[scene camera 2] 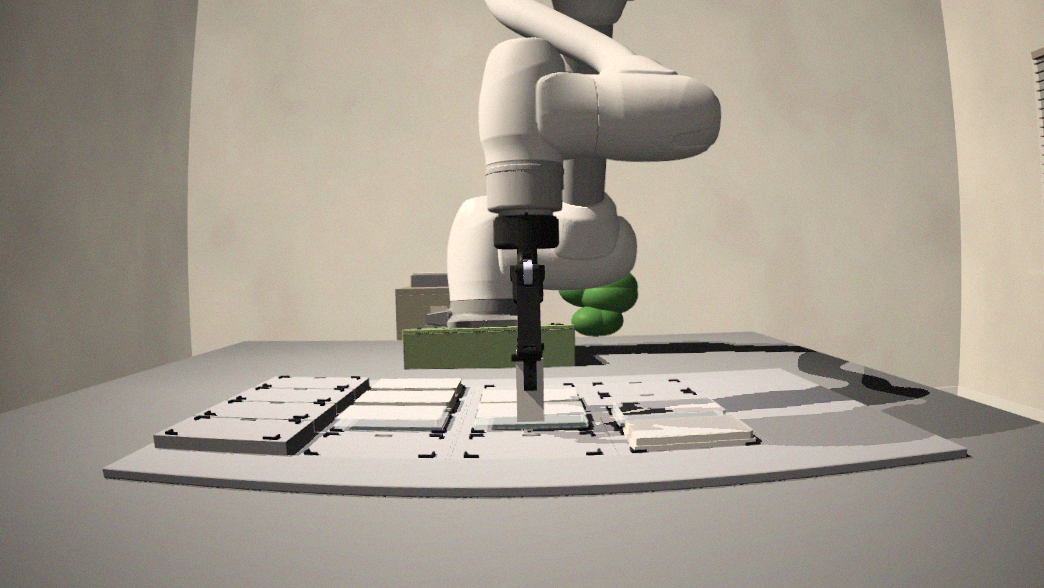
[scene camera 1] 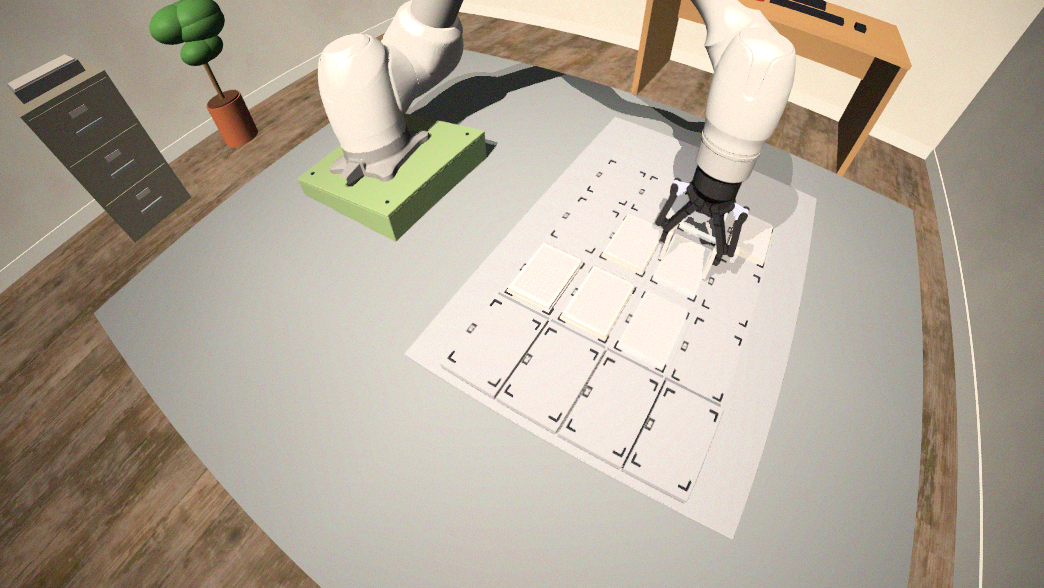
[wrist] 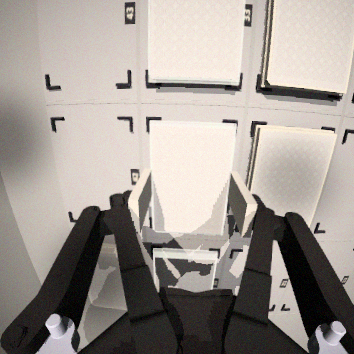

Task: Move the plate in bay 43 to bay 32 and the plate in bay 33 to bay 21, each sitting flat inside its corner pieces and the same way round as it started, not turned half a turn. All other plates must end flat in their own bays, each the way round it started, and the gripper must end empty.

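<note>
The gripper is low over bay 32, shut on the pale plate in that bay, one pad at each long side. This plate looks flat, inside the corner marks that show; its near end is partly shadowed. Bay 43 holds no plate. Another pale plate lies flat in bay 33. Bay 21 is partly hidden by the gripper in scene camera 1; no plate shows in its visible part.
More plates lie in bay 22, bay 23 and bay 13. Plates also lie at bay 31 and bay 41. A raised row of bays borders one side.
</note>
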